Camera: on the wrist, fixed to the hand. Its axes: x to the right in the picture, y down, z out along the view.
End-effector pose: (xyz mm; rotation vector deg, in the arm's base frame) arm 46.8 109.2 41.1 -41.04 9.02 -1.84
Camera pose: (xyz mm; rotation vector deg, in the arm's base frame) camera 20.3 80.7 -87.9 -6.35 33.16 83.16
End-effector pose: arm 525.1 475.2 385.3 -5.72 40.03 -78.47
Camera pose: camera 519.4 534.6 264.5 31.79 15.02 4.39
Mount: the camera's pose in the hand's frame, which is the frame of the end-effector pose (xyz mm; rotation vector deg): -6.7 63.8 -118.5 18.86 -5.25 90.86
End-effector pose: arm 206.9 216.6 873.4 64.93 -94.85 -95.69
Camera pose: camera 297.7 151.5 948.8 -18.03 -112.07 -22.72
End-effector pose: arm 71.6 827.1 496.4 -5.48 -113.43 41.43
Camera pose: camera 158.6 930.0 497.4 -88.18 -86.43 114.55
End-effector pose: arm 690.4 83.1 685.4 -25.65 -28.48 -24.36
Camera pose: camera 758.4 77.7 569.2 -23.87 -9.87 68.20
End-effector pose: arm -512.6 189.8 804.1 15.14 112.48 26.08
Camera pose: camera -618.5 221.6 881.2 116.26 77.20 59.28
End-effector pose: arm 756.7 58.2 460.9 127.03 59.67 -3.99
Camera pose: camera 770.0 95.9 589.6 151.74 -57.13 21.14
